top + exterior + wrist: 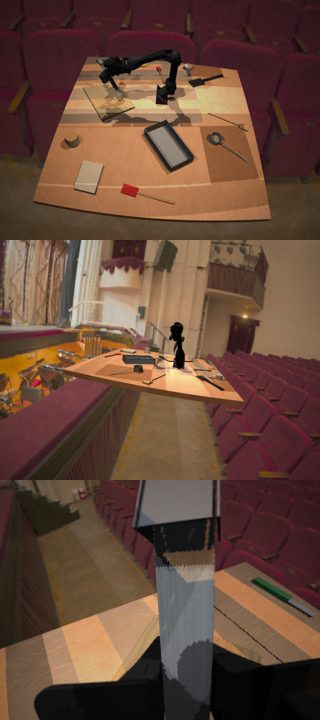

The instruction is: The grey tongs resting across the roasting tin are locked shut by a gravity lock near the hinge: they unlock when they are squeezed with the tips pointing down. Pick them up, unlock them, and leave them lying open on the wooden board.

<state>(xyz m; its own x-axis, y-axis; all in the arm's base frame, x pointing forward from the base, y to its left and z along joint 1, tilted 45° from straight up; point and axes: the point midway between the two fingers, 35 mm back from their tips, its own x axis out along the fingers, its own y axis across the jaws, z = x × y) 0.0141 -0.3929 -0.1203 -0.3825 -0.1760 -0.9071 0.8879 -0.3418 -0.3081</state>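
Right now my gripper tip is 2 cm to the right of the wooden board and 21 cm above it. The rest, counted from my gripper tip: black spatula: 24 cm behind, 74 cm to the left, 22 cm below; white block: 62 cm ahead, 1 cm to the right, 21 cm below; red spatula: 71 cm ahead, 28 cm to the left, 22 cm below.
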